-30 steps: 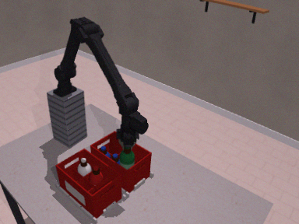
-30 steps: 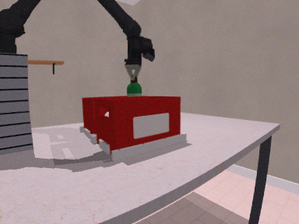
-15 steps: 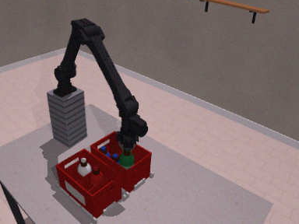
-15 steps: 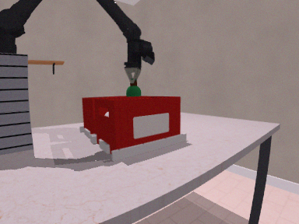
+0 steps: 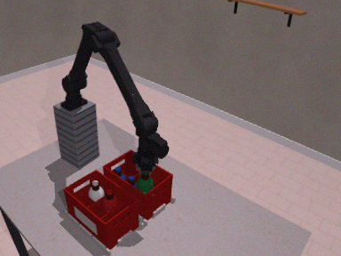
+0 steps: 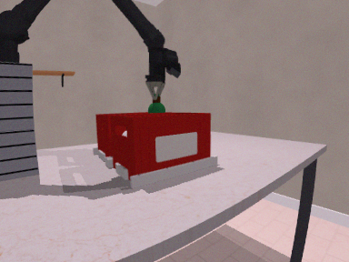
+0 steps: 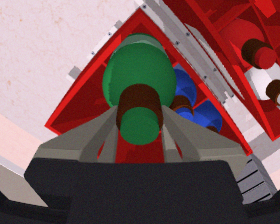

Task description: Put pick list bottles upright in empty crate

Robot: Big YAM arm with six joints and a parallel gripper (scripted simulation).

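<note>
The green-label bottle is 6 cm below my hand. The rest, counted from my hand: blue bottle: 17 cm behind, 15 cm below, 1 cm to the left; then white-label bottle: 18 cm behind, 15 cm below, 13 cm to the right; then red-label bottle: 15 cm below, 13 cm to the right, 9 cm behind.
</note>
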